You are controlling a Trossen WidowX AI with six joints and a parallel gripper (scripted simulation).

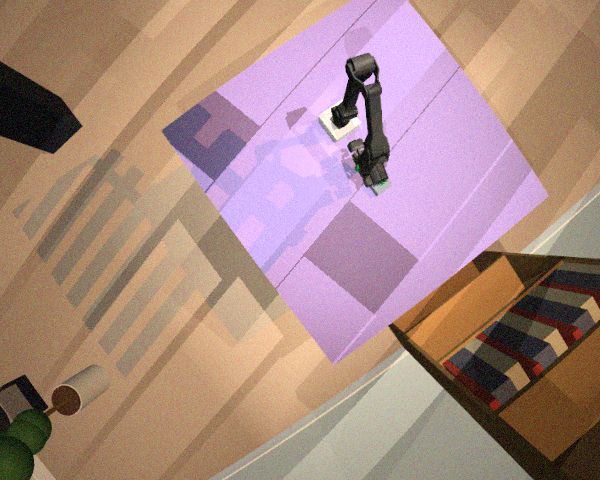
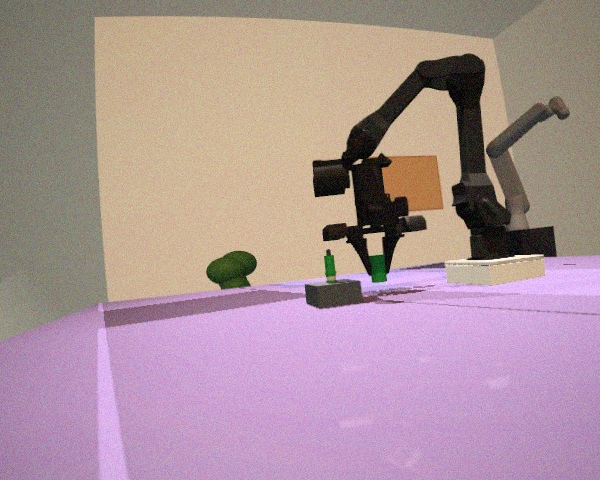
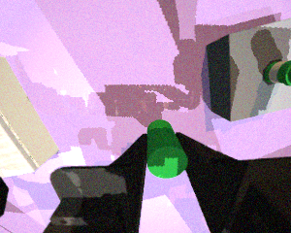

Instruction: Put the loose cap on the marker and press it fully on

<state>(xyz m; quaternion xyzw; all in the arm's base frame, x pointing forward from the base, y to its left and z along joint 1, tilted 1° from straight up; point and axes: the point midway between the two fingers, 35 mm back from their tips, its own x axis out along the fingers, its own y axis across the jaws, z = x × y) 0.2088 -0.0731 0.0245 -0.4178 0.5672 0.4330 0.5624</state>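
The green marker is 11 cm ahead of my gripper tip, 3 cm to the left of it and 3 cm above it. Also, from my gripper tip: green cap: 1 cm above; then grey holder block: 11 cm ahead, 3 cm to the left, 2 cm below.
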